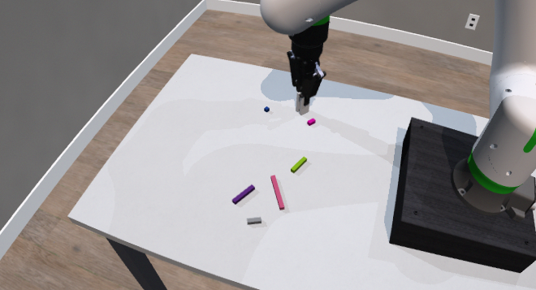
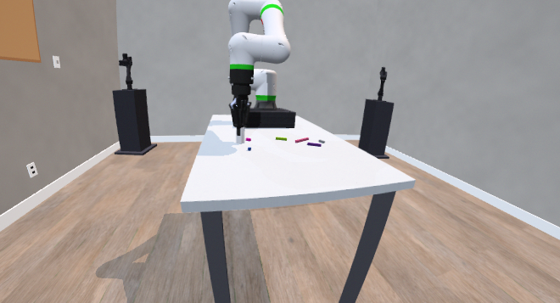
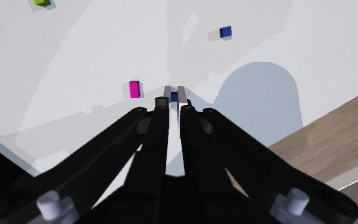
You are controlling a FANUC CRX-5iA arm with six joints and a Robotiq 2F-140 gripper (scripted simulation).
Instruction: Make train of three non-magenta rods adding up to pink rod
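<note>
Now: the magenta rod 4 cm behind my hand, 3 cm to the left of it and 3 cm below it. The rest, counted from my hand: lime rod: 7 cm behind, 18 cm to the left, 3 cm below; pink rod: 6 cm behind, 27 cm to the left, 3 cm below; purple rod: 1 cm ahead, 31 cm to the left, 3 cm below.
</note>
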